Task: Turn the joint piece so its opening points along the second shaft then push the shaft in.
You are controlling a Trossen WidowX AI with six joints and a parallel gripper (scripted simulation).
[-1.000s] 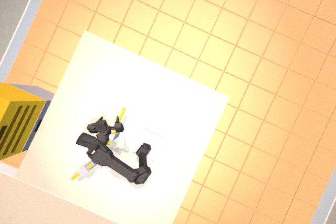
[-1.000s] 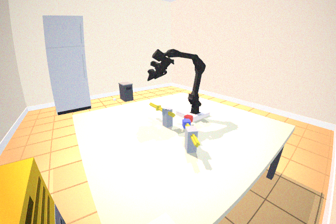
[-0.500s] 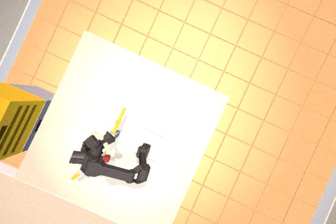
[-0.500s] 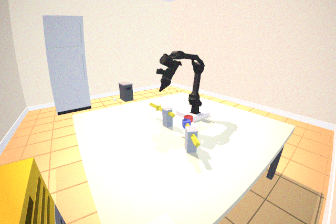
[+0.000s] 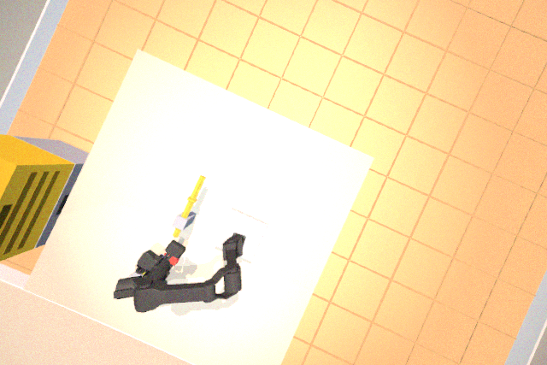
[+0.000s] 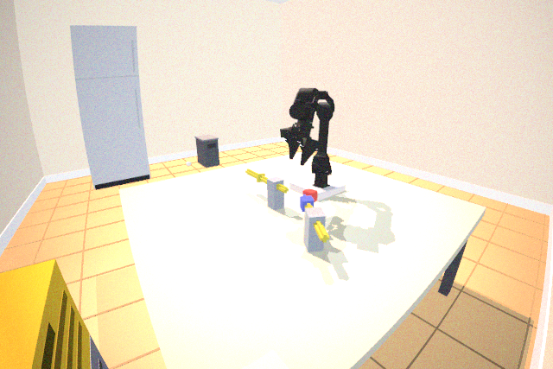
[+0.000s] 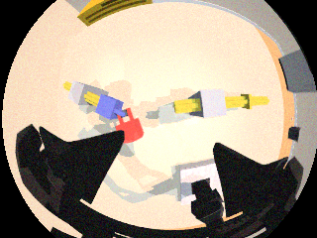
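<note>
The red square joint piece lies 1 cm ahead of my gripper tip, 8 cm to the left of it and 11 cm below it.
</note>
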